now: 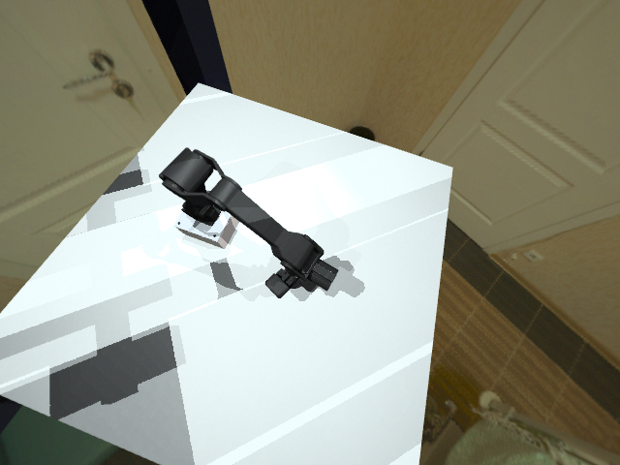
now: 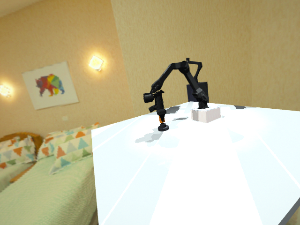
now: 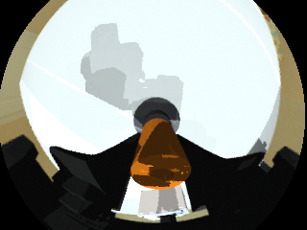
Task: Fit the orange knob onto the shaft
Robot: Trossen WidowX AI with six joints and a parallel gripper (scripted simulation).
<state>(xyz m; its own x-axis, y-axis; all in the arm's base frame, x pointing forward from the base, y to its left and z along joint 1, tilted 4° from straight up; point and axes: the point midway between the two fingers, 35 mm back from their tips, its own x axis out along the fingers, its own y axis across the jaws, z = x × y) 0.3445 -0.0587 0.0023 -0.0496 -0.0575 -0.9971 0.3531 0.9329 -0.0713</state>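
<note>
Now: the orange knob 20 mm above my gripper tip. The rest, counted from my gripper tip: dark round pedestal (40 mm below).
</note>
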